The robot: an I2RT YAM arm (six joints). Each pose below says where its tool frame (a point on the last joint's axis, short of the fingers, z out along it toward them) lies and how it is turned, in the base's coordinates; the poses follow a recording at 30 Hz.
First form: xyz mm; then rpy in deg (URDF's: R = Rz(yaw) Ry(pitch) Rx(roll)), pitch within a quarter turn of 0, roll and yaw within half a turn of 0.
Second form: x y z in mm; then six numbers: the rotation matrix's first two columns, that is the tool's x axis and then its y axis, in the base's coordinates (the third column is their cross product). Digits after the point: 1 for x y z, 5 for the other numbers.
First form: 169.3, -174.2, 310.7, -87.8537, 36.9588, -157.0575
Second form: 169.3, -174.2, 310.7, -0.73586, -0.31148, -0.60124, 0.56789, 0.19971, -0.79851
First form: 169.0, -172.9, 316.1, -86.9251, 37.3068, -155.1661
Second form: 169.0, -172.9, 316.1, -0.72185, -0.33406, -0.60608, 0.57177, 0.20550, -0.79426
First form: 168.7, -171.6, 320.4, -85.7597, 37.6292, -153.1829
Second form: 168.7, -171.6, 320.4, -0.70680, -0.35730, -0.61055, 0.57675, 0.20870, -0.78981
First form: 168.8, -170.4, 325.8, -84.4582, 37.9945, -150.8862
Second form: 168.8, -170.4, 325.8, -0.68850, -0.38343, -0.61559, 0.58228, 0.21374, -0.78439
